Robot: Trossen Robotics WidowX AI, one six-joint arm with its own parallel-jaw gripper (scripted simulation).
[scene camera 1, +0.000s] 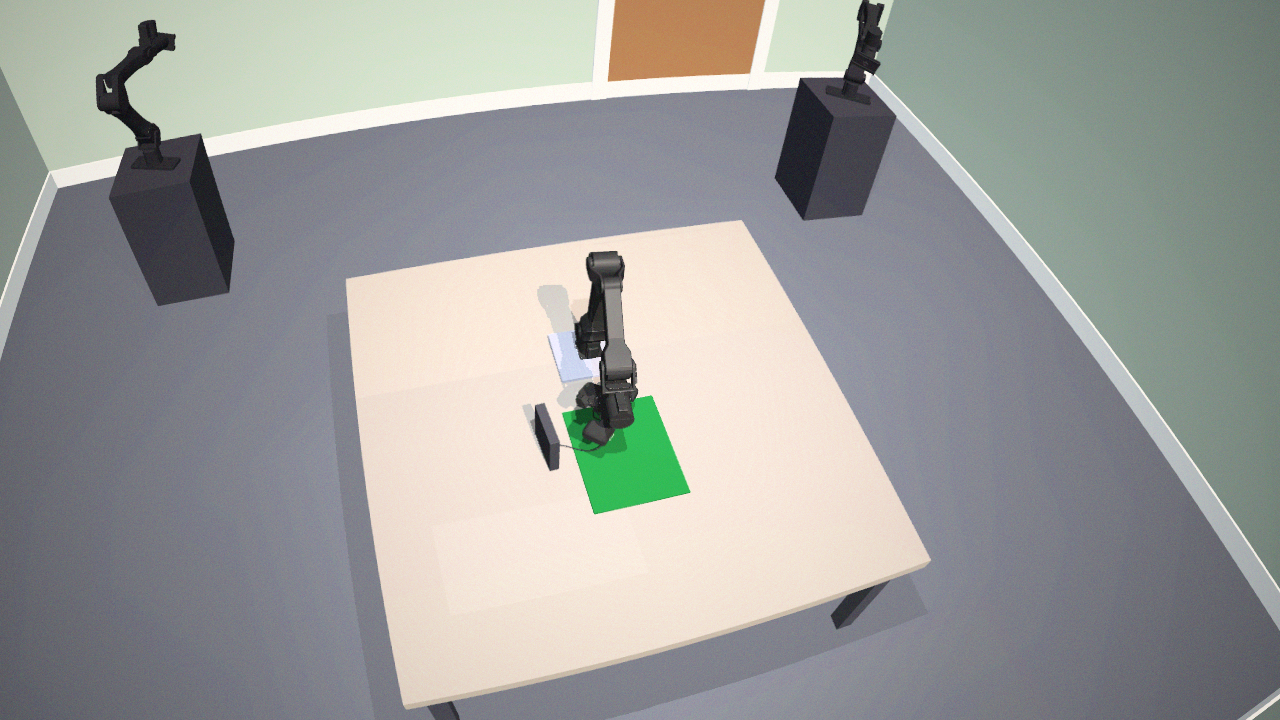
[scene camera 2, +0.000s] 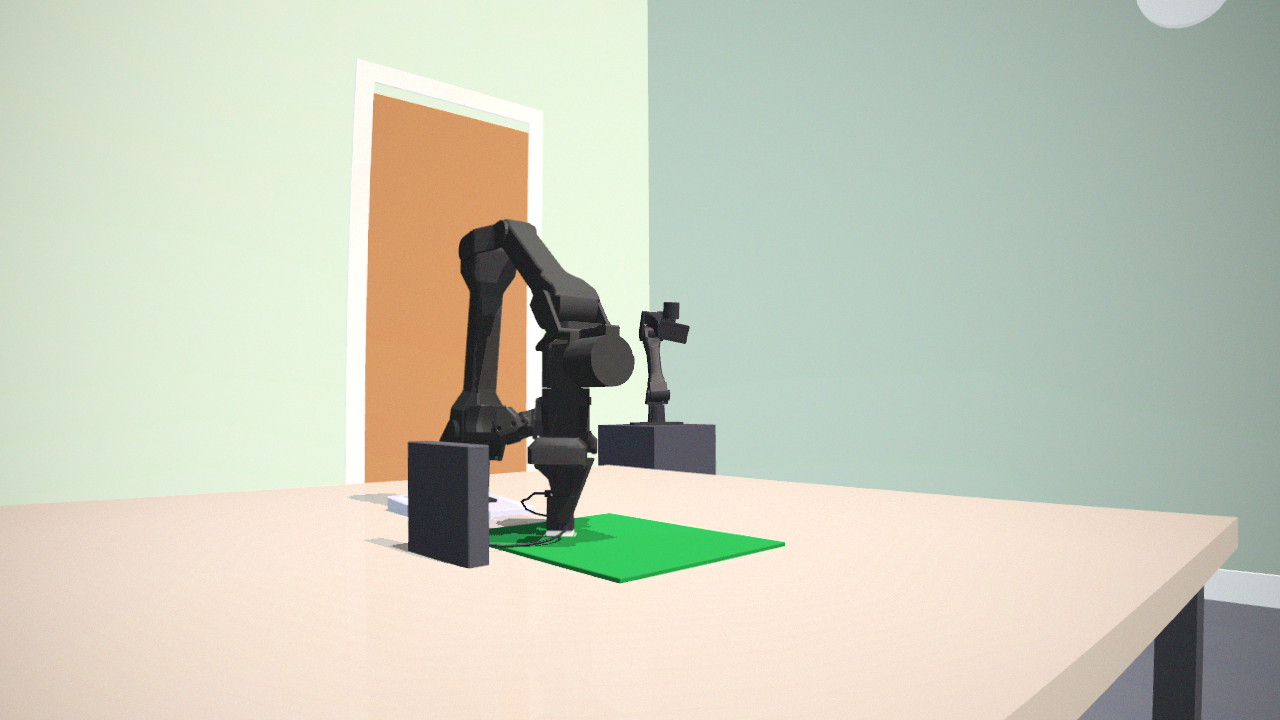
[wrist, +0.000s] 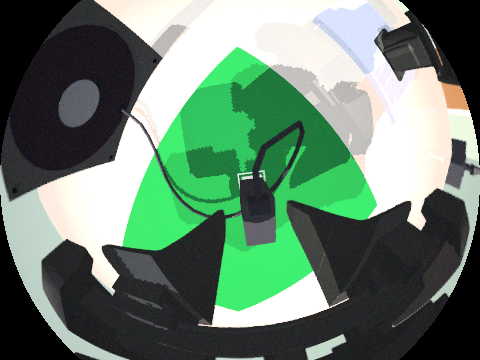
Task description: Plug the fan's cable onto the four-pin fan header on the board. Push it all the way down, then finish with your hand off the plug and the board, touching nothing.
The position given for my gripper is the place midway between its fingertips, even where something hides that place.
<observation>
my gripper: scene camera 1 608, 431; scene camera 2 566, 520; wrist 256, 211
same spot on green board: point(scene camera 2: 618, 548) = point(scene camera 1: 616, 470)
</observation>
